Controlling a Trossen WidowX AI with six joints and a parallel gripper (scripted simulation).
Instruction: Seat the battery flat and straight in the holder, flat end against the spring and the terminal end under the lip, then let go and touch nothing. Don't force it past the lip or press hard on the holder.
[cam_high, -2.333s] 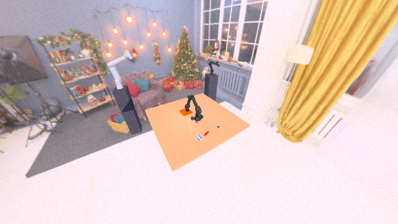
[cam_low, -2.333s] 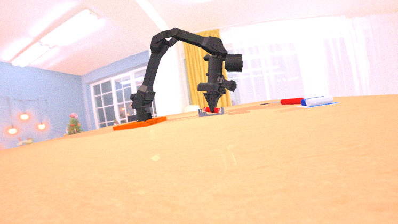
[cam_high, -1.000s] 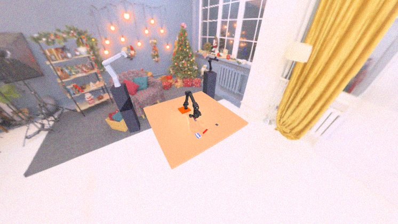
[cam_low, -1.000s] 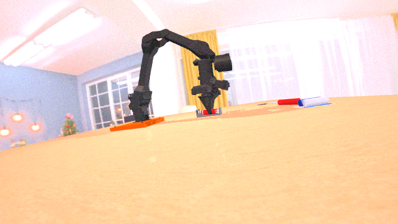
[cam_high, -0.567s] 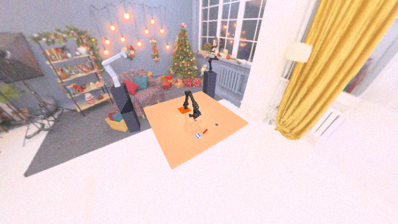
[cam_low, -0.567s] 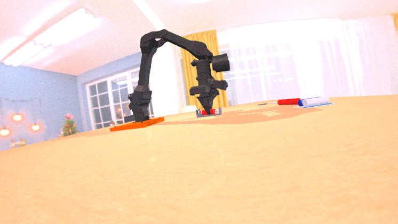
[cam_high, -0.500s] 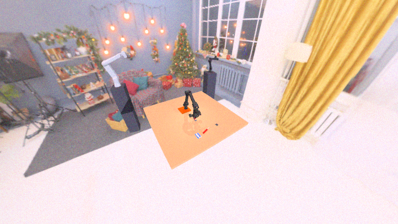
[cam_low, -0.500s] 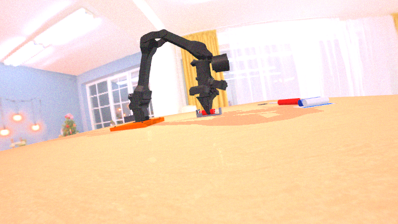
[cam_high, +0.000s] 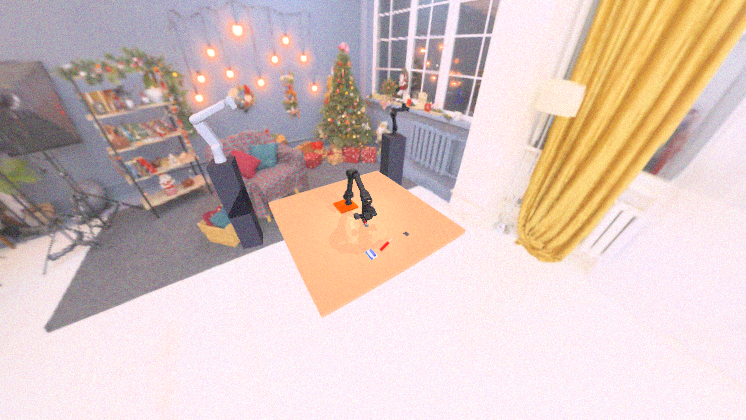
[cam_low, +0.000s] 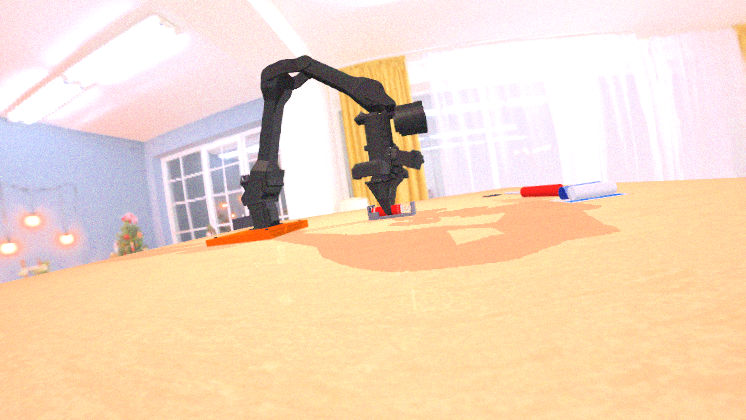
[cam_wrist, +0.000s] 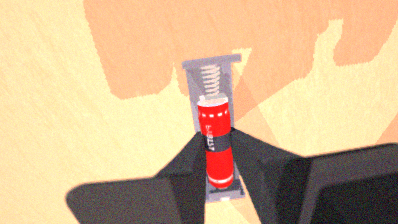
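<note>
The battery is 1 cm above my gripper tip. From my gripper tip the other things lie so: small dark object (26 cm to the left, 25 cm ahead, 1 cm below).
</note>
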